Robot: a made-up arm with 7 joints.
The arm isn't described. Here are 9 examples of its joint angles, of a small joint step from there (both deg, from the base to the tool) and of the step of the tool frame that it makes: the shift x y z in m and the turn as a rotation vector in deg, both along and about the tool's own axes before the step.
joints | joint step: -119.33 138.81 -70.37 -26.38 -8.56 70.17 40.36 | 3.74 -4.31 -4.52 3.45 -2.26 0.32 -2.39
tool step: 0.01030 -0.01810 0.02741 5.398 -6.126 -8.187
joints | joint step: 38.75 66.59 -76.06 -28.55 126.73 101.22 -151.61 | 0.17 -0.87 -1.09 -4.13 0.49 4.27 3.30
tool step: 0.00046 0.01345 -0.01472 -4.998 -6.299 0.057
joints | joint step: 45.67 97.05 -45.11 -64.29 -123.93 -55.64 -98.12 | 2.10 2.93 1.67 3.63 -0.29 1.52 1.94
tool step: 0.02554 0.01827 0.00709 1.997 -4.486 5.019
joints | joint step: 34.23 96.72 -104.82 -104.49 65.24 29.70 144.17 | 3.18 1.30 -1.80 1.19 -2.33 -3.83 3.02
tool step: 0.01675 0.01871 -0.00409 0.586 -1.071 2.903
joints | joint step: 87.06 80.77 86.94 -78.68 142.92 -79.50 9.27 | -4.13 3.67 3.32 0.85 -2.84 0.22 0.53
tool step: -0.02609 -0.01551 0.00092 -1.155 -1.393 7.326
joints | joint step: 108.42 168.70 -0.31 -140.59 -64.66 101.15 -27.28 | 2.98 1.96 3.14 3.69 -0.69 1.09 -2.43
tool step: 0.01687 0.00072 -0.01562 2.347 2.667 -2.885
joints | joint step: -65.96 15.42 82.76 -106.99 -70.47 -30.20 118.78 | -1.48 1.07 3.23 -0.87 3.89 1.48 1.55
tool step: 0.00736 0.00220 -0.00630 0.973 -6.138 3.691
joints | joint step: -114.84 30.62 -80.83 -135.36 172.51 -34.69 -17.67 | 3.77 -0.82 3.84 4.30 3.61 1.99 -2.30
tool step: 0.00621 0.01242 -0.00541 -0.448 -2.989 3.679
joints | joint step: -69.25 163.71 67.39 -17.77 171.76 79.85 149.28 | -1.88 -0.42 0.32 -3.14 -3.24 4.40 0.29
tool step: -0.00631 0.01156 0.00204 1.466 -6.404 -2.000
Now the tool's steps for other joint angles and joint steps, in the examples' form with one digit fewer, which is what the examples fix.
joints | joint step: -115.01 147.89 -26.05 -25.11 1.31 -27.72 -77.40 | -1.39 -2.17 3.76 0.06 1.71 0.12 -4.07
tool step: 0.0132 -0.0019 -0.0009 0.55 3.22 2.24
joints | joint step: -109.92 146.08 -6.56 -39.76 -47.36 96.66 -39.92 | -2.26 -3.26 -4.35 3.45 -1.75 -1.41 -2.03
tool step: 0.0171 -0.0324 0.0146 2.82 0.13 -7.79
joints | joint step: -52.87 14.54 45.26 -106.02 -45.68 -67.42 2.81 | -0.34 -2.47 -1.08 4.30 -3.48 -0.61 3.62
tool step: 0.0110 -0.0222 0.0032 -2.71 3.09 7.47
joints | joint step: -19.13 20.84 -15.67 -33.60 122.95 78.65 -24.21 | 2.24 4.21 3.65 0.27 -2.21 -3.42 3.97
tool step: -0.0043 0.0011 0.0489 4.73 -8.24 4.02
